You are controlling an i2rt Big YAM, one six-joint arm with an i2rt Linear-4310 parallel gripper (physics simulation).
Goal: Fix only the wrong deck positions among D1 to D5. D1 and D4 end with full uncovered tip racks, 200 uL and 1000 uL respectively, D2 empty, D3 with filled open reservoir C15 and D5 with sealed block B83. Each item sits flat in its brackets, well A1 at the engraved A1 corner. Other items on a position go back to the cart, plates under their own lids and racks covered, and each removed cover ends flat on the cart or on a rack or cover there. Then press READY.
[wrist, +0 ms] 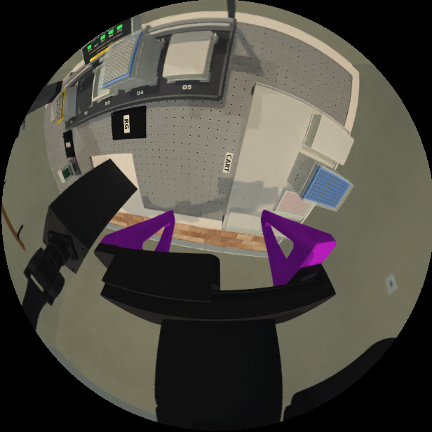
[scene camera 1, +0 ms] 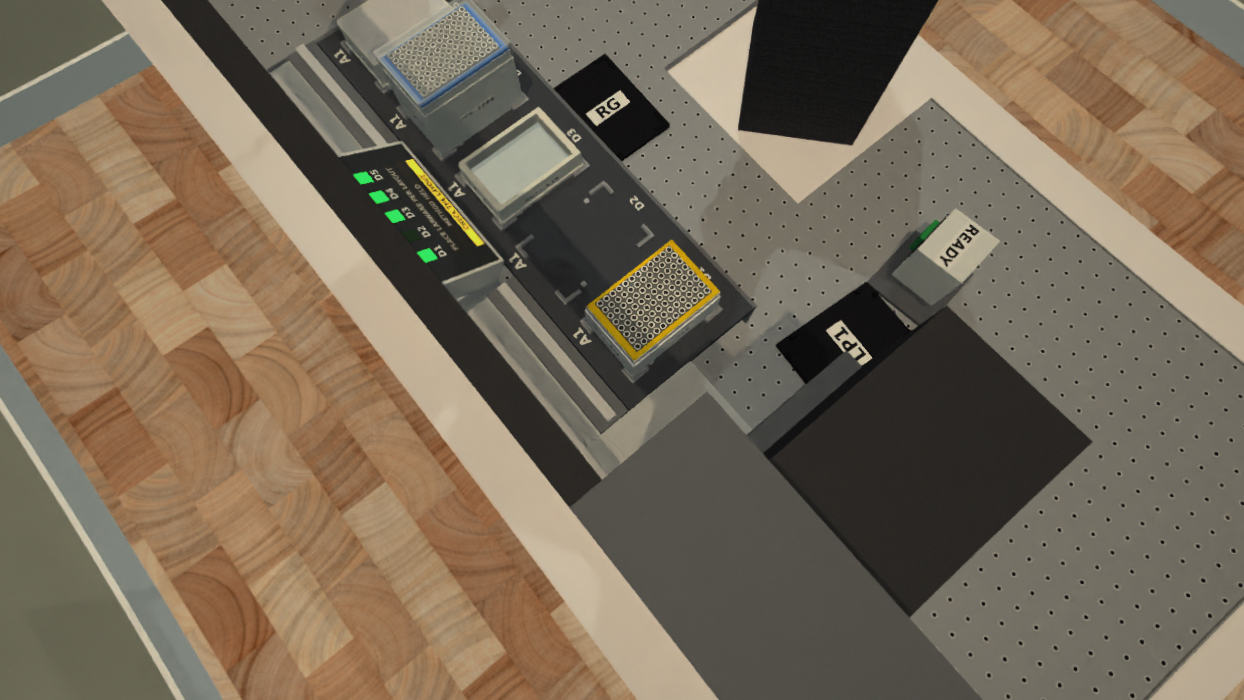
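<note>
My gripper (wrist: 217, 214) is open and empty, high above the pegboard's near edge in the wrist view. A yellow-rimmed uncovered tip rack (scene camera 1: 652, 300) (wrist: 61, 106) sits on D1, its A1 end by the engraved A1. D2 (scene camera 1: 600, 228) holds no item. An open reservoir (scene camera 1: 521, 165) with pale liquid stands on D3. A tall blue-rimmed uncovered tip rack (scene camera 1: 448, 56) (wrist: 120, 60) stands on D4. A pale-topped block (wrist: 189, 55) sits on D5, partly hidden in the scene view. The READY box (scene camera 1: 952, 248) (wrist: 66, 172) stands beside LP1. Item codes are unreadable.
The cart (wrist: 260, 145) holds a pale box (wrist: 327, 139), a blue rack (wrist: 327, 186), a pinkish plate (wrist: 292, 202) and a flat clear piece (wrist: 244, 220). The display (scene camera 1: 426, 213) shows green at D1, D3, D4 and D5. RG (scene camera 1: 608, 106) (wrist: 135, 123) is a black pad.
</note>
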